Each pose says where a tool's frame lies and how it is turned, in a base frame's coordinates. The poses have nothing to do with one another.
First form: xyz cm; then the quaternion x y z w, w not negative.
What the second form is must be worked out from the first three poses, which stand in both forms.
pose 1, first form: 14.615 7.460 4.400 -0.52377 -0.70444 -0.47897 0.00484
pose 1, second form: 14.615 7.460 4.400 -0.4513 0.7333 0.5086 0.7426 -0.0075 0.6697
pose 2, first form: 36.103 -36.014 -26.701 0.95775 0.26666 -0.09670 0.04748
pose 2, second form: 36.103 -36.014 -26.701 0.8391 0.5016 -0.2106 0.5200 -0.8533 0.0394
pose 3, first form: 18.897 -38.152 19.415 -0.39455 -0.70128 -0.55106 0.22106
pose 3, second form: 18.897 -38.152 19.415 -0.5909 0.3097 0.7449 0.7970 0.0813 0.5985
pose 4, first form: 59.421 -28.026 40.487 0.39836 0.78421 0.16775 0.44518
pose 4, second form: 59.421 -28.026 40.487 -0.2862 0.7742 -0.5646 0.4754 0.6263 0.6178
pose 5, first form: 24.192 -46.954 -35.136 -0.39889 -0.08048 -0.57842 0.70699
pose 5, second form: 24.192 -46.954 -35.136 0.3179 -0.7537 0.5753 0.8821 0.0126 -0.4709
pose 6, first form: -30.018 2.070 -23.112 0.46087 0.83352 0.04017 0.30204
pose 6, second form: -30.018 2.070 -23.112 -0.3927 0.7926 -0.4665 0.7440 0.5720 0.3454
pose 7, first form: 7.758 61.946 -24.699 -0.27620 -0.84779 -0.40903 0.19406
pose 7, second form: 7.758 61.946 -24.699 -0.7721 0.3096 0.5550 0.6271 0.5128 0.5863
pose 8, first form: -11.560 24.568 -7.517 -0.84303 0.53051 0.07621 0.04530
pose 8, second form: -11.560 24.568 -7.517 0.4255 -0.8876 -0.1766 -0.9014 -0.4330 0.0045
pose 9, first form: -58.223 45.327 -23.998 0.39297 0.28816 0.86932 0.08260
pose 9, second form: -58.223 45.327 -23.998 -0.6775 0.3701 0.6356 0.0829 -0.8203 0.5659
